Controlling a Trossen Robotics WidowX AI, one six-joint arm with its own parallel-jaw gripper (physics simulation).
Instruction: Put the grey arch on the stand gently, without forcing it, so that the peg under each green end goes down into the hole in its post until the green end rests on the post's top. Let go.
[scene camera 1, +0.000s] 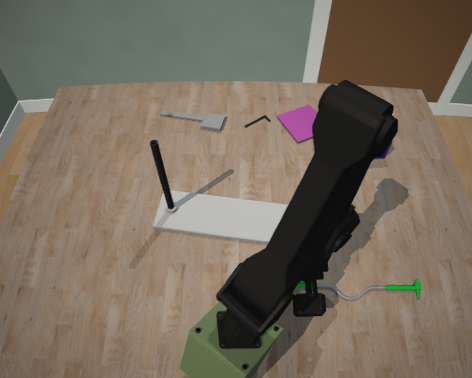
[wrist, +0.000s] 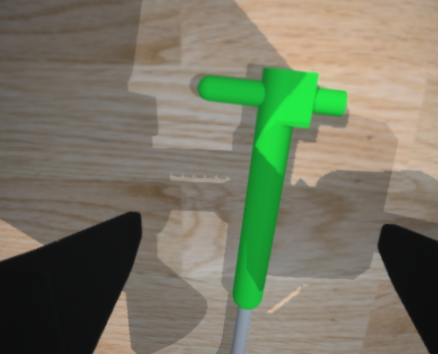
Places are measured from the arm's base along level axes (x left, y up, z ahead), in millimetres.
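Pixels of known places: gripper, fingertip midpoint: (scene camera 1: 300, 284) (wrist: 260, 230); arm's base at its link origin: (scene camera 1: 238, 330).
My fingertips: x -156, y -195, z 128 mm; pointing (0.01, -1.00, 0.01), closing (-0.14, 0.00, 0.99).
Ahead of a thing's pixels: the offset from my fingertips to its top centre. "spot": to the spot under its first point.
The grey arch @[dz -29, dx -112, dy +8 mm] (scene camera 1: 350, 298) (wrist: 241, 330) lies on the table, right of the arm's base. One green end @[dz -50, dx -241, dy +7 mm] (scene camera 1: 402, 288) points right; the other green end @[spot: dz -4, dx -1, dy +6 mm] (scene camera 1: 301, 285) (wrist: 267, 185) is partly covered by the gripper in the scene view. In the wrist view its peg @[spot: dz -6, dx +50, dy +4 mm] (wrist: 232, 91) points left. My gripper (wrist: 260, 230) is open above this end, with a fingertip at each side of it and nothing held. The stand's white base @[spot: dz +182, dx +148, dy +7 mm] (scene camera 1: 225, 220) lies behind the arch, its left black post @[dz +232, dx +277, dy +240 mm] (scene camera 1: 162, 175) upright. The arm hides the base's right part and the right post.
A grey paddle-shaped thing @[spot: dz +514, dx +145, dy +9 mm] (scene camera 1: 214, 122), a black bent rod @[dz +506, dx +17, dy +1 mm] (scene camera 1: 257, 121) and a magenta square @[spot: dz +481, dx -98, dy +5 mm] (scene camera 1: 297, 124) lie at the back. Part of a purple box (scene camera 1: 382, 151) shows behind the arm. The arm stands on a green block (scene camera 1: 225, 345) at the front.
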